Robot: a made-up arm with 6 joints.
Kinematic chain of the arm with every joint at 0, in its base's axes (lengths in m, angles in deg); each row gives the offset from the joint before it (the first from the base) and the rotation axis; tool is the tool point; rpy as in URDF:
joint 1: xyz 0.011 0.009 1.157 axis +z
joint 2: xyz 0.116 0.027 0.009 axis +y
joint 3: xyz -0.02 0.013 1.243 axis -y
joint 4: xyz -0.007 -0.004 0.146 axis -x
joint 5: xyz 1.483 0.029 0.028 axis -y
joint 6: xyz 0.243 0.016 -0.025 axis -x
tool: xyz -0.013 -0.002 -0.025 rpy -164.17 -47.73 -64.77
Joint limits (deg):
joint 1: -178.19..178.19
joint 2: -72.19..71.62
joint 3: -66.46..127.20
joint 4: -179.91..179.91
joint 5: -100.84..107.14
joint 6: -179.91..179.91
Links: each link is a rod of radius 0.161 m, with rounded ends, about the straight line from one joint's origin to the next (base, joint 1, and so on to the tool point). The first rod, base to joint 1, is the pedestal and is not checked.
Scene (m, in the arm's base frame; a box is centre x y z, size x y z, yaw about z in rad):
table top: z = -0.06
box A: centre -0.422 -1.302 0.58 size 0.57 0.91 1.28 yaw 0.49
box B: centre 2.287 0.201 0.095 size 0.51 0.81 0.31 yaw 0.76
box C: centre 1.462 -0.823 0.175 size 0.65 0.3 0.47 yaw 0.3
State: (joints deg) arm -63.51 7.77 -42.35 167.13 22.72 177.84
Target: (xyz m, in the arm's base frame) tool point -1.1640 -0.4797 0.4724
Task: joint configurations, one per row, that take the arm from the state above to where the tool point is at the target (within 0.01 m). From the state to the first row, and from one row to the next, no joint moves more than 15 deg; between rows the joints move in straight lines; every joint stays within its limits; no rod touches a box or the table.
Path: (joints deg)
1: -77.36 5.65 -35.74 169.26 20.27 170.38
2: -91.20 3.54 -29.14 171.39 17.83 162.93
3: -105.05 1.42 -22.53 173.52 15.38 155.47
4: -118.90 -0.69 -15.92 175.65 12.93 148.02
5: -132.74 -2.81 -9.32 177.78 10.48 140.56
6: -146.59 -4.93 -2.71 179.91 8.04 133.11
7: -149.28 6.38 -11.69 178.65 10.55 144.76
8: -151.96 17.68 -20.66 177.38 13.06 156.41
9: -154.65 28.98 -29.64 176.12 15.57 168.06
10: -157.34 40.29 -38.62 174.86 18.08 179.71

